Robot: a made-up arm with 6 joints.
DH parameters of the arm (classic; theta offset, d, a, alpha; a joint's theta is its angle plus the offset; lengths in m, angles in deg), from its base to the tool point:
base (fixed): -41.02 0 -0.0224 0
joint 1: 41.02 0.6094 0.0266 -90
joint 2: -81.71 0 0.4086 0
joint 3: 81.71 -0.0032 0.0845 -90
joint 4: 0 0.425 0.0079 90
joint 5: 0 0.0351 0.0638 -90
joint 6: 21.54 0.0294 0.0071 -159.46
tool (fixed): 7.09 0.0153 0 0
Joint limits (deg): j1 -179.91..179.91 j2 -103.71..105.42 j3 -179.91..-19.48 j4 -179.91..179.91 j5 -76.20..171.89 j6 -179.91..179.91
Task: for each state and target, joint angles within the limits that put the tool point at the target. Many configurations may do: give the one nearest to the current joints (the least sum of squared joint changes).
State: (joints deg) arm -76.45 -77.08 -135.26 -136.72 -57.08 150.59
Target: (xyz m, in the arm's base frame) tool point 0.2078 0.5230 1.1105
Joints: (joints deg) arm -112.86 -72.86 -137.48 -132.34 -53.72 150.17
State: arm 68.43 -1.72 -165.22 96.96 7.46 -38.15
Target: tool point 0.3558 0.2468 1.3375
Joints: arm 43.81 10.30 -139.55 106.92 -10.34 -37.68
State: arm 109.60 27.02 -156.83 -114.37 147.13 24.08
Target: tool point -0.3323 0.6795 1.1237
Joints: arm 119.98 41.94 -154.53 -116.21 135.59 22.72
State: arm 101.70 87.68 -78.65 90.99 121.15 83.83
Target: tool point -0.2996 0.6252 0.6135
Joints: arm 111.75 34.18 -71.52 88.76 128.12 84.05
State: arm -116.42 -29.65 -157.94 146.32 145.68 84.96
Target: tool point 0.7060 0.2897 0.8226
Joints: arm -158.94 -69.31 -179.91 143.24 170.77 84.86
